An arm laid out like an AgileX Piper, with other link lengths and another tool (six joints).
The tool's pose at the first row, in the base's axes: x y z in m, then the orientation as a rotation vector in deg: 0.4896 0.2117 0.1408 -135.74 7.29 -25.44
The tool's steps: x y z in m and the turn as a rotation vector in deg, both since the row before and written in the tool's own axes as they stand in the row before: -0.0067 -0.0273 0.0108 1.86 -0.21 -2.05; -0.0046 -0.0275 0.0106 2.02 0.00 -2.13; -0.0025 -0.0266 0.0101 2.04 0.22 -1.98; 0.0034 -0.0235 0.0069 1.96 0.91 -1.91; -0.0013 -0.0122 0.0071 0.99 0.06 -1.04; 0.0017 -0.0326 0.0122 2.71 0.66 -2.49; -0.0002 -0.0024 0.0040 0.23 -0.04 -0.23; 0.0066 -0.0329 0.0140 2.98 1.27 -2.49; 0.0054 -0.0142 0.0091 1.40 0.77 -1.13; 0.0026 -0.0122 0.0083 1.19 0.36 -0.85; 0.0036 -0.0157 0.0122 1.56 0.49 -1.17; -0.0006 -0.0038 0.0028 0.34 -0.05 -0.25; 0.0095 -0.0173 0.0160 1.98 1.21 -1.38
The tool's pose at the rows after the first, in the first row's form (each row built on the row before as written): 0.4862 0.2402 0.1498 -134.26 4.33 -26.10; 0.4834 0.2681 0.1601 -132.55 1.37 -27.01; 0.4812 0.2943 0.1712 -130.70 -1.29 -28.07; 0.4827 0.3150 0.1847 -128.71 -3.47 -29.86; 0.4814 0.3285 0.1887 -127.80 -4.85 -30.35; 0.4796 0.3589 0.2057 -125.11 -7.94 -32.00; 0.4801 0.3635 0.2052 -124.91 -8.27 -32.04; 0.4811 0.3943 0.2244 -121.69 -11.04 -34.24; 0.4840 0.4095 0.2330 -120.10 -12.18 -35.41; 0.4845 0.4230 0.2394 -118.84 -13.19 -36.02; 0.4856 0.4415 0.2474 -117.16 -14.55 -36.86; 0.4844 0.4459 0.2487 -116.85 -14.93 -36.88; 0.4904 0.4679 0.2599 -114.48 -16.18 -38.44
